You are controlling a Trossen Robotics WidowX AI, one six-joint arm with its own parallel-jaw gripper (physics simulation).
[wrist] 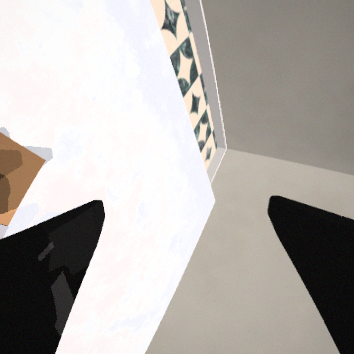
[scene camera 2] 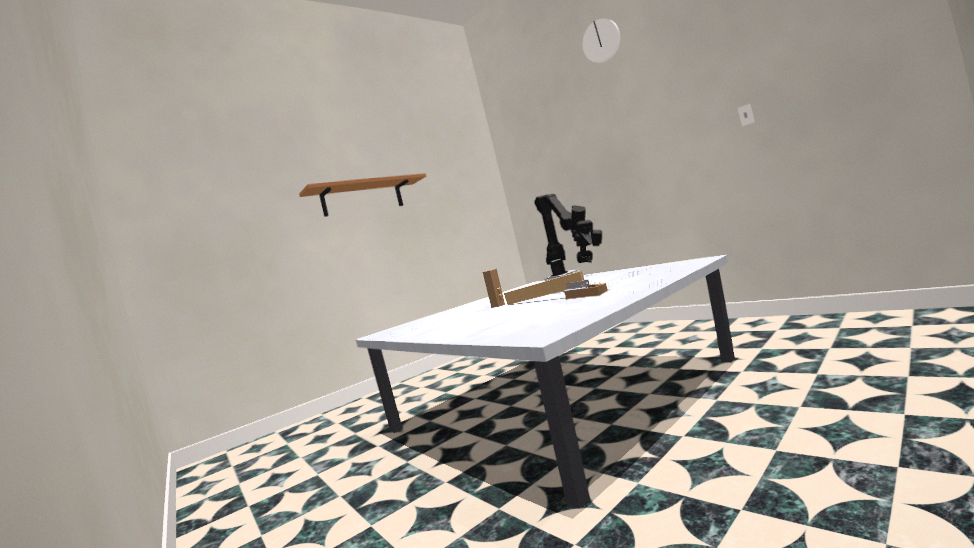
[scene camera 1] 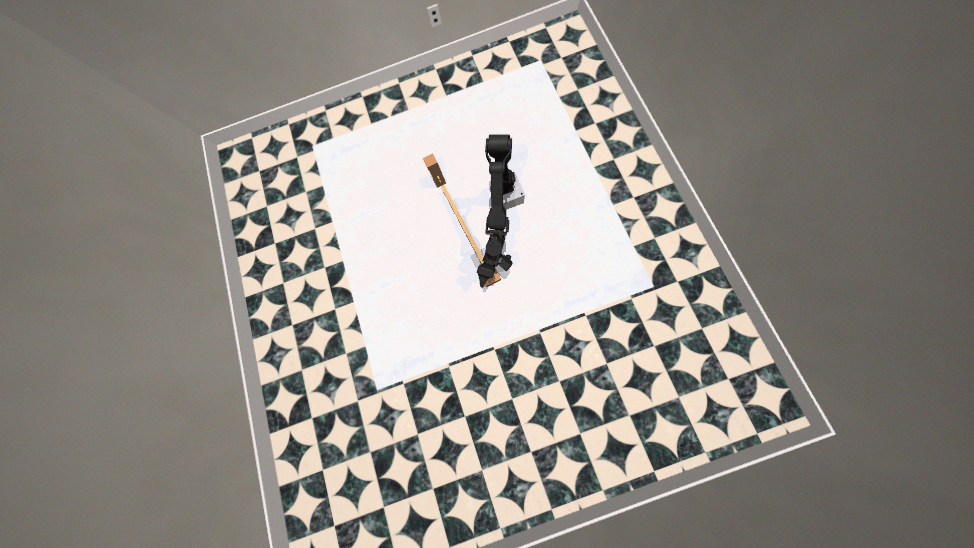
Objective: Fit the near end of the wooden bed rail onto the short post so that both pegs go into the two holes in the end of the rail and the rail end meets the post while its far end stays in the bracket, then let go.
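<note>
The short post stands upright, with small light pegs on the side facing the rail. The wooden rail has its near end close to the post; in scene camera 2 a narrow gap shows between them. The rail's other end is at the grey bracket, beside a wooden block. My gripper is open and empty, above the bracket end. In scene camera 1 it hides part of the block and that rail end.
The pieces are on a white table. The arm's grey base is to the right of the rail in scene camera 1. A wooden wall shelf hangs away from the table.
</note>
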